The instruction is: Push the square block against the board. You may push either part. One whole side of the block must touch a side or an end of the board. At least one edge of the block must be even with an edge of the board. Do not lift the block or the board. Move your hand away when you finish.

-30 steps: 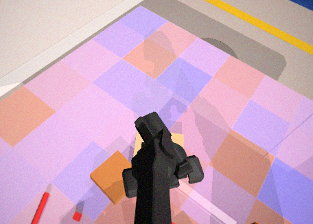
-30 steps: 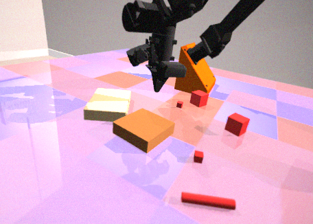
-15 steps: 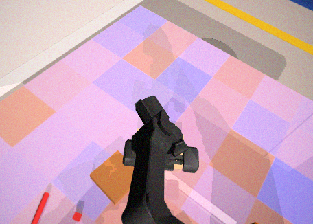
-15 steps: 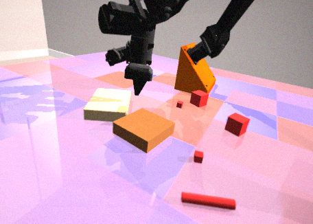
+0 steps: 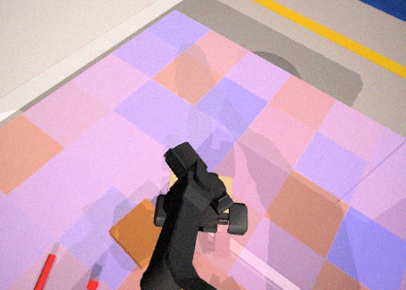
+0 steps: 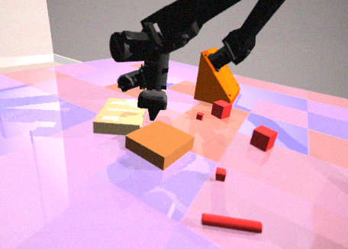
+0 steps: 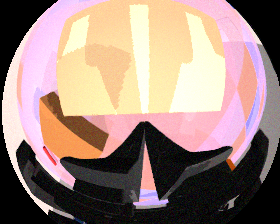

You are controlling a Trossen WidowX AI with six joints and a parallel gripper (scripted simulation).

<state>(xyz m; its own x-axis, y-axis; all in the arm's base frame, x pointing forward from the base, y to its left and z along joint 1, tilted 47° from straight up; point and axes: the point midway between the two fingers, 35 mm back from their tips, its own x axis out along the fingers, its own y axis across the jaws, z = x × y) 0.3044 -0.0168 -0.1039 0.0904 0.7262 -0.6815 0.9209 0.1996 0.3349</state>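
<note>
Right now the cream board is 70 mm to the right of my gripper tip, 30 mm ahead of it and 10 mm above it. Round my gripper tip: red rod (230 mm to the left, 220 mm ahead); then orange square block (100 mm ahead, 70 mm to the left, 10 mm above).
</note>
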